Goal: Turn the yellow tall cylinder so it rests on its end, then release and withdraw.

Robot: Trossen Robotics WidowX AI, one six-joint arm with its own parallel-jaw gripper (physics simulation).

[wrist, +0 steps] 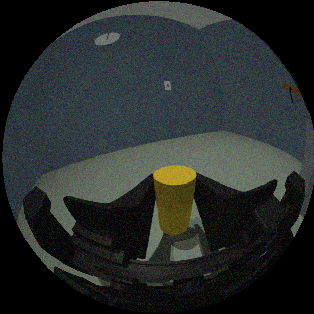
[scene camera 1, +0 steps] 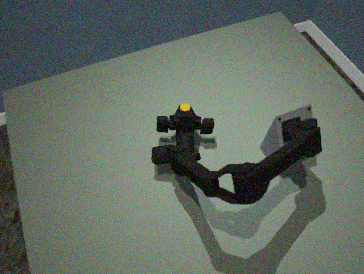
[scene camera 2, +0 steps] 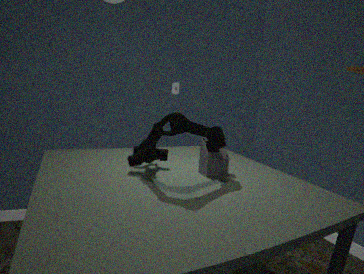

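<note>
The yellow tall cylinder [scene camera 1: 185, 107] [wrist: 174, 205] is between the fingers of my gripper [scene camera 1: 185, 112] [wrist: 172, 176], which is shut on it. In the wrist view the cylinder looks upright, with its round end face up and a finger on each side. In scene camera 1 its round yellow top shows at the fingertips. In scene camera 2 the gripper [scene camera 2: 148, 156] is low over the table and roughly level, and the cylinder is hidden behind it. Whether the cylinder's lower end touches the table cannot be told; shadows lie on the table below it.
The grey table top [scene camera 1: 90, 175] [scene camera 2: 80, 210] spreads around the arm. The arm's grey base block [scene camera 1: 272, 137] [scene camera 2: 214, 162] stands to the right of the gripper. The table's far edge and a blue wall [wrist: 125, 100] lie beyond the cylinder in the wrist view.
</note>
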